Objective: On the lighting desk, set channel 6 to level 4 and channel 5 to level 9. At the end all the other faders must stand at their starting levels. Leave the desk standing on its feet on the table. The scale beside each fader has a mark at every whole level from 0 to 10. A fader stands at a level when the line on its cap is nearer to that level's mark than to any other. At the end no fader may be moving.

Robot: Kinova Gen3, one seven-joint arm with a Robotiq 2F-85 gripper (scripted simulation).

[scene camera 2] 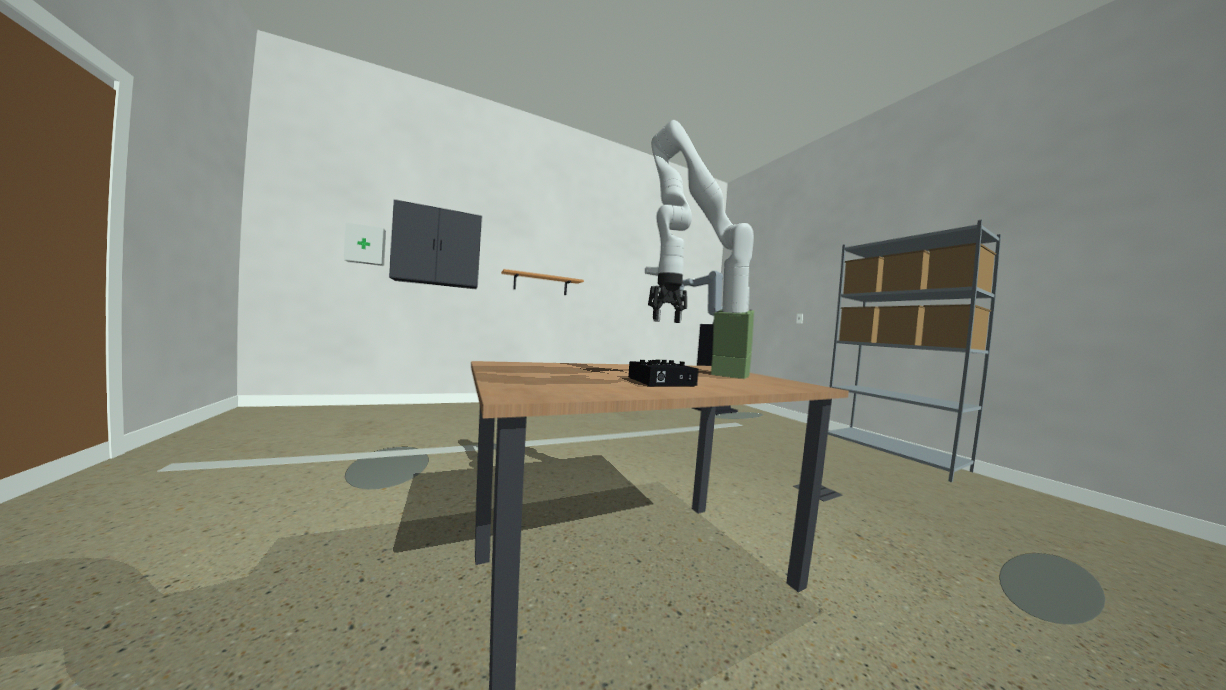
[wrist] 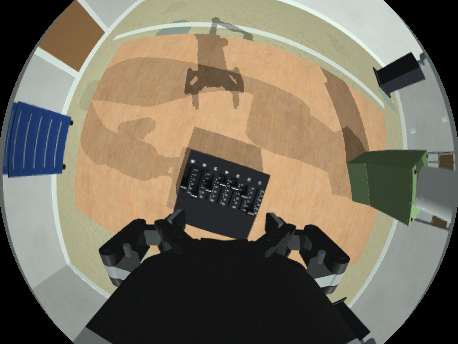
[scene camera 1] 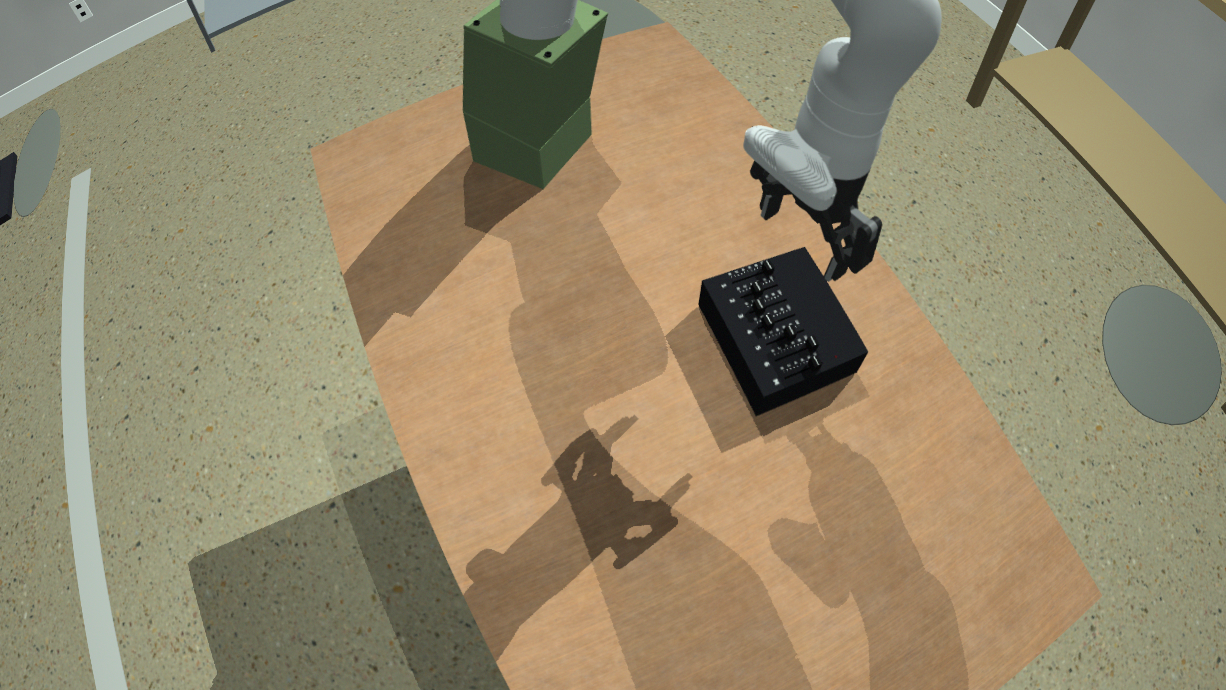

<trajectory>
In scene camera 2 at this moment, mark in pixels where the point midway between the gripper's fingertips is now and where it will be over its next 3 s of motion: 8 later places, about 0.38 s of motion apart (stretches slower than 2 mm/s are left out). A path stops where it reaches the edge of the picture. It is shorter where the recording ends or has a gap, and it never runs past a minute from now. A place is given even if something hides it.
My gripper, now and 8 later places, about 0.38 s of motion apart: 667, 322; 667, 325; 667, 327; 665, 331; 661, 334; 657, 337; 653, 339; 649, 340; 647, 341
</trajectory>
